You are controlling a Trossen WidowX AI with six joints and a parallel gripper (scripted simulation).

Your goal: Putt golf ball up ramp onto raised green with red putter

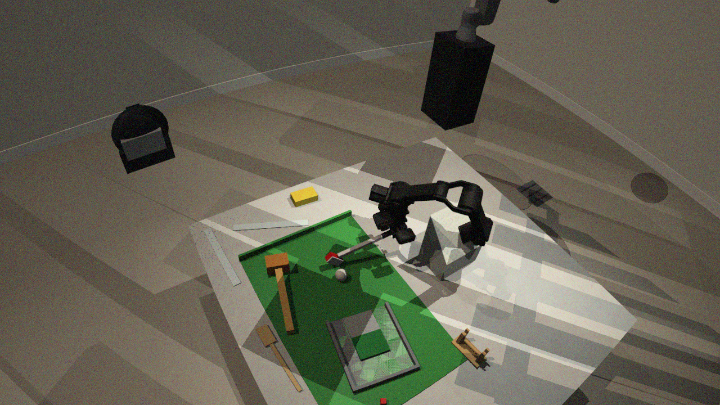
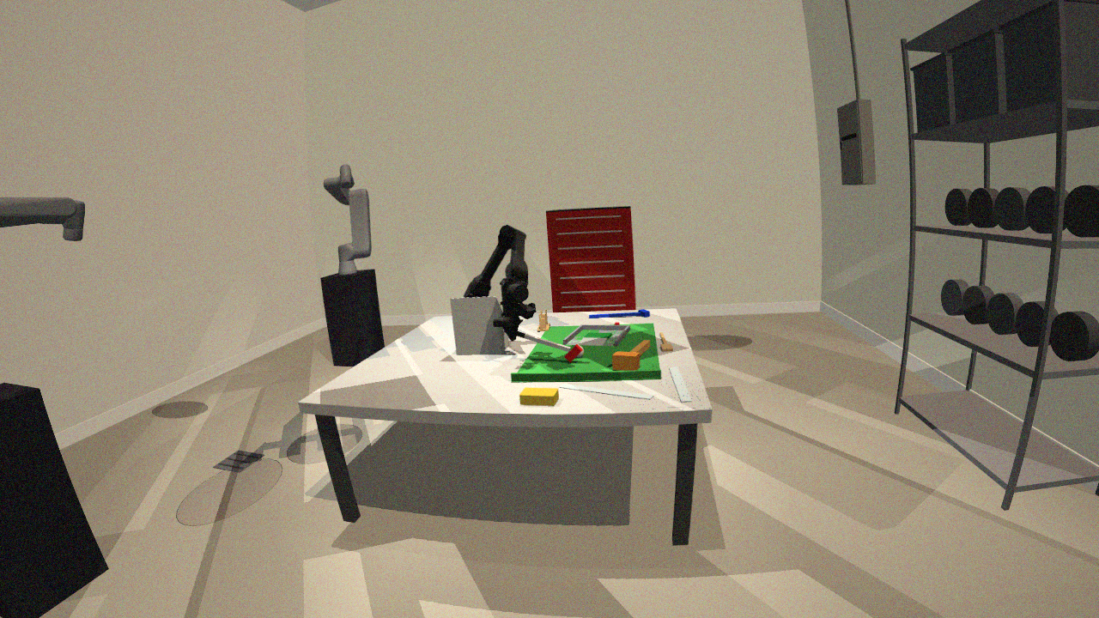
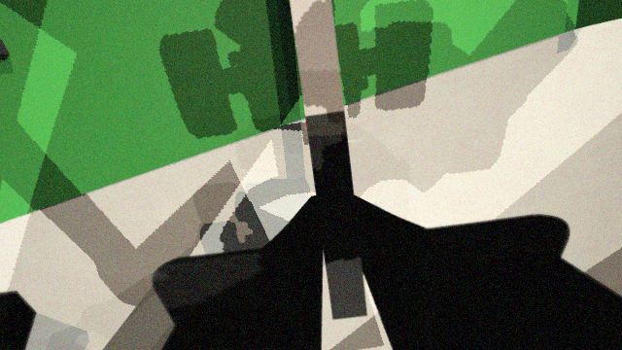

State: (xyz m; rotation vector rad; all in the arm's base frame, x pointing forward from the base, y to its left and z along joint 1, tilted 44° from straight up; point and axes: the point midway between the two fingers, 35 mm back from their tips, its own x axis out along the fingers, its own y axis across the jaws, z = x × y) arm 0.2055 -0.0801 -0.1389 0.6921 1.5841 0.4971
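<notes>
The red putter lies 12 cm ahead of my gripper tip and 1 cm to the right of it. Also, from my gripper tip: green mat 27 cm ahead, 15 cm to the left, 7 cm below; yellow block 18 cm ahead, 39 cm to the right, 6 cm below; white golf ball 23 cm ahead, 3 cm to the left, 5 cm below.
</notes>
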